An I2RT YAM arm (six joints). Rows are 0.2 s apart.
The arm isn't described. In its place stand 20 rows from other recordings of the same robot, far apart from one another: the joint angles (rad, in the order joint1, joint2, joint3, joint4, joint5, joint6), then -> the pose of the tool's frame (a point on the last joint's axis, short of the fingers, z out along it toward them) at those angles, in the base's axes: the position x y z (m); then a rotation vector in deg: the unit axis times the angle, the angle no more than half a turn.
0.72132, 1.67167, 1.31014, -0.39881, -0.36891, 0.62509 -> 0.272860, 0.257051, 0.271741, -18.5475, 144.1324, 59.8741
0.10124, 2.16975, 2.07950, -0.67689, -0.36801, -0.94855 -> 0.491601, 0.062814, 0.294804, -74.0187, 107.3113, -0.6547
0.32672, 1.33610, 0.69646, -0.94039, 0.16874, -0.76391 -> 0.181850, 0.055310, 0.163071, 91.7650, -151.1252, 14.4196
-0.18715, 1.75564, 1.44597, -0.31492, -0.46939, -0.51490 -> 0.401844, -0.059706, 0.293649, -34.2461, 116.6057, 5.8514
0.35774, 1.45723, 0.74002, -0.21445, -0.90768, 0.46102 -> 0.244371, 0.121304, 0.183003, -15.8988, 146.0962, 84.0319
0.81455, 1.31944, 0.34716, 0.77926, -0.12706, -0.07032 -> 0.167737, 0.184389, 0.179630, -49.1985, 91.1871, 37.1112
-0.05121, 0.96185, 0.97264, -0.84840, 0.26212, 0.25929 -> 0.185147, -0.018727, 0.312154, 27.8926, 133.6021, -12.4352
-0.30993, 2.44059, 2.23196, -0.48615, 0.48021, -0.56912 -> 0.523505, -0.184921, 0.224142, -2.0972, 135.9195, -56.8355
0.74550, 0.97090, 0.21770, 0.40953, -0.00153, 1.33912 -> 0.142441, 0.131580, 0.170673, 36.4904, 119.5406, 76.0594
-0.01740, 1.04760, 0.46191, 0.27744, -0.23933, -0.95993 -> 0.229003, 0.004456, 0.223812, -57.5586, 92.0234, -25.6289
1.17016, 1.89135, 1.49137, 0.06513, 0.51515, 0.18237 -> 0.192181, 0.408776, 0.289416, -32.8145, 102.8720, 25.4150
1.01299, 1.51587, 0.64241, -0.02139, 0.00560, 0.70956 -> 0.147005, 0.235248, 0.142329, -22.4725, 147.9595, 39.6317
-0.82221, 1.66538, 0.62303, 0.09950, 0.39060, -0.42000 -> 0.182740, -0.216630, 0.108472, 40.5962, 149.4410, -54.0634
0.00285, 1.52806, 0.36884, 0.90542, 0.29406, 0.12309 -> 0.266361, -0.009559, 0.149589, 18.0454, 102.5363, -10.2522
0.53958, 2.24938, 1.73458, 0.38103, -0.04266, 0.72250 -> 0.459998, 0.277244, 0.235997, 7.5157, 103.0452, 55.0730
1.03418, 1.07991, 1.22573, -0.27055, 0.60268, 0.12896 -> 0.135822, 0.188862, 0.428435, -17.7681, 94.9859, 20.9730
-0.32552, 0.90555, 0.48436, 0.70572, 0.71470, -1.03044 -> 0.183924, -0.086704, 0.304116, 9.7309, 88.2962, -89.6657
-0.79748, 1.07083, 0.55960, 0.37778, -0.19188, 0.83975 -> 0.175607, -0.170183, 0.263154, 65.5053, 72.5181, 11.1693
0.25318, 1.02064, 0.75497, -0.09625, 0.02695, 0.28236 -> 0.229317, 0.058341, 0.293314, 2.6653, 111.5109, 18.9328
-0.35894, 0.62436, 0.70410, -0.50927, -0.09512, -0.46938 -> 0.136708, -0.047681, 0.301580, -9.9382, 115.5986, -24.9021
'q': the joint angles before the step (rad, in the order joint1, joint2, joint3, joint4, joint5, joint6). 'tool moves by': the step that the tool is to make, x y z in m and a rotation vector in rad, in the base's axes. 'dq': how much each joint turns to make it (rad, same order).
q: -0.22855, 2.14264, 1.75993, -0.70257, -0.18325, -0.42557
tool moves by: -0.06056, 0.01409, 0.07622, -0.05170, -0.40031, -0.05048
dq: 0.00012, -0.40037, -0.36233, 0.37559, 0.00125, 0.06533
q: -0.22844, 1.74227, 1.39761, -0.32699, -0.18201, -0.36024
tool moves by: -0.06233, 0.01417, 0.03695, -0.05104, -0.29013, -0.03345
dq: 0.00138, -0.30777, -0.27841, 0.27018, 0.02224, 0.03139
